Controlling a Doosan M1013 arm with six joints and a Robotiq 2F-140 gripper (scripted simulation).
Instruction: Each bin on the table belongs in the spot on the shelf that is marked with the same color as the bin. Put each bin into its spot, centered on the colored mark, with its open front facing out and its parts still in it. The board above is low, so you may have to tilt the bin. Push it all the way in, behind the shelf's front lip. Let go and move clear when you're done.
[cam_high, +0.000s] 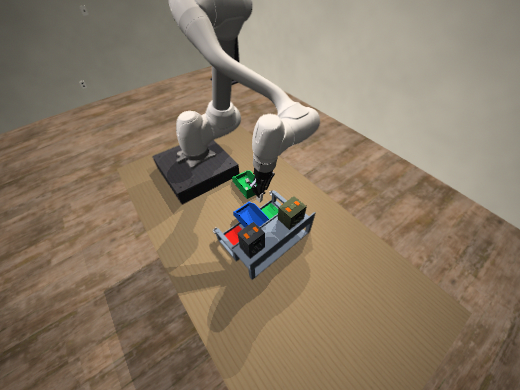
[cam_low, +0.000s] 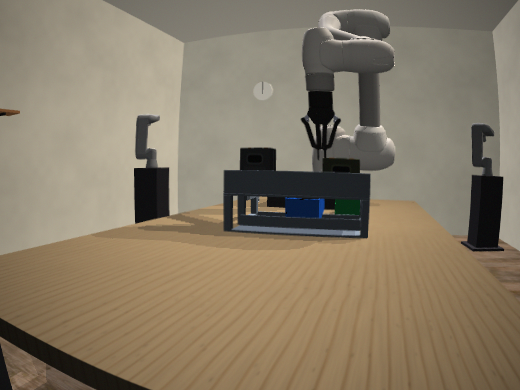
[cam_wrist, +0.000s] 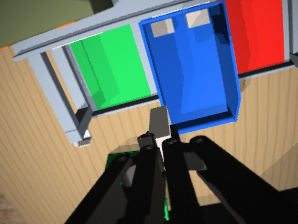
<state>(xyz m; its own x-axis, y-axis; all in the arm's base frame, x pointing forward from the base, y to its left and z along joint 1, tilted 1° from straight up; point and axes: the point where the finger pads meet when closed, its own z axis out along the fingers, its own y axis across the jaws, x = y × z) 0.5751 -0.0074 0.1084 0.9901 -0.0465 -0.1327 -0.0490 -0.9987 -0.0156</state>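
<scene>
Now: hand 14 cm above the blue bin, 5 cm to the left of it and 1 cm past it. Round my hand: olive box 15 cm ahead, 6 cm to the left, 4 cm below; black box 17 cm to the right, 13 cm ahead, 3 cm below; green bin 23 cm behind, 16 cm below, 11 cm to the left.
</scene>
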